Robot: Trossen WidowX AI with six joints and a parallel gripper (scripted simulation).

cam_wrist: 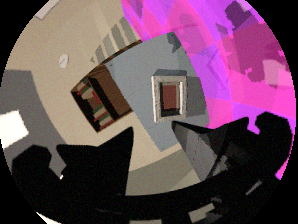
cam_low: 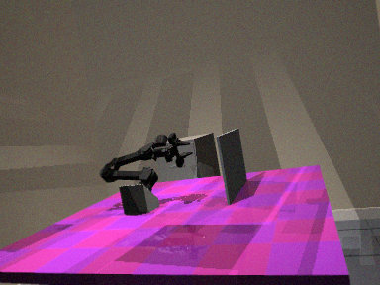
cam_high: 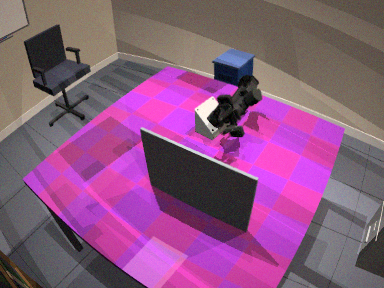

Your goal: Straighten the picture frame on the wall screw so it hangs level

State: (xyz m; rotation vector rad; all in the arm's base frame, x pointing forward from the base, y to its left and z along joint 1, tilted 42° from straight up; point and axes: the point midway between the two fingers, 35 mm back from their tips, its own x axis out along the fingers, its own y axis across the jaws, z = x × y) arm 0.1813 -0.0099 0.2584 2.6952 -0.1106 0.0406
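Right now the picture frame is 190 mm ahead of my gripper tip, 90 mm below it and 20 mm to the left of it. Also, from my gripper tip: grey wall panel (200 mm ahead, 100 mm below, 20 mm to the left).
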